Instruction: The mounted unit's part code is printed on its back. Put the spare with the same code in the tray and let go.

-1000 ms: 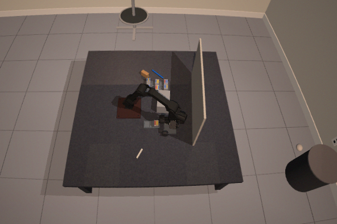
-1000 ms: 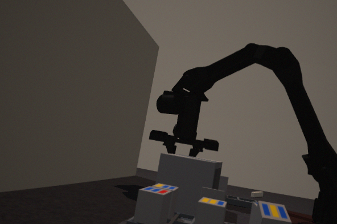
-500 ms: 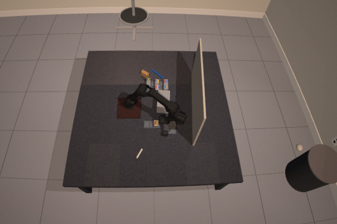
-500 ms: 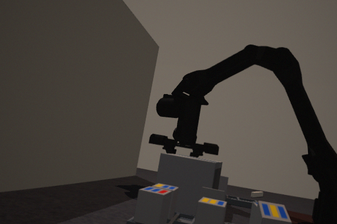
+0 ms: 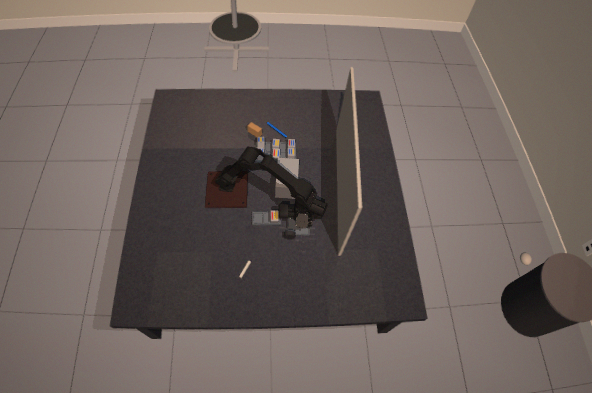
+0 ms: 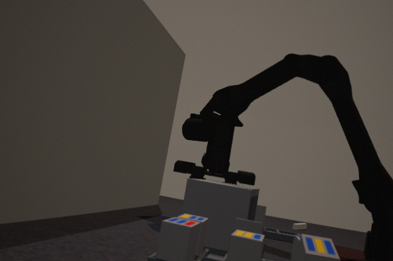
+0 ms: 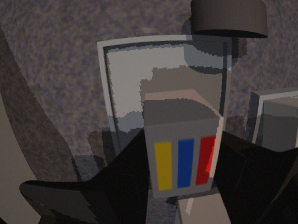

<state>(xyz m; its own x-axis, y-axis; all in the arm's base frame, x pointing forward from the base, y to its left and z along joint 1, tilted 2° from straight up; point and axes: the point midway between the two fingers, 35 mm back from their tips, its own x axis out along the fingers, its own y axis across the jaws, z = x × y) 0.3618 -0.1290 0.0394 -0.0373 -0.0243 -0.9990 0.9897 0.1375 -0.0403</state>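
My gripper tip is 30 mm above the grey tray. Also, from my gripper tip: mounted unit (200 mm to the left, 90 mm behind, 20 mm above); tall upright panel (220 mm to the left, 200 mm above, 160 mm ahead); blue stick (510 mm to the left, 180 mm behind, 20 mm below).
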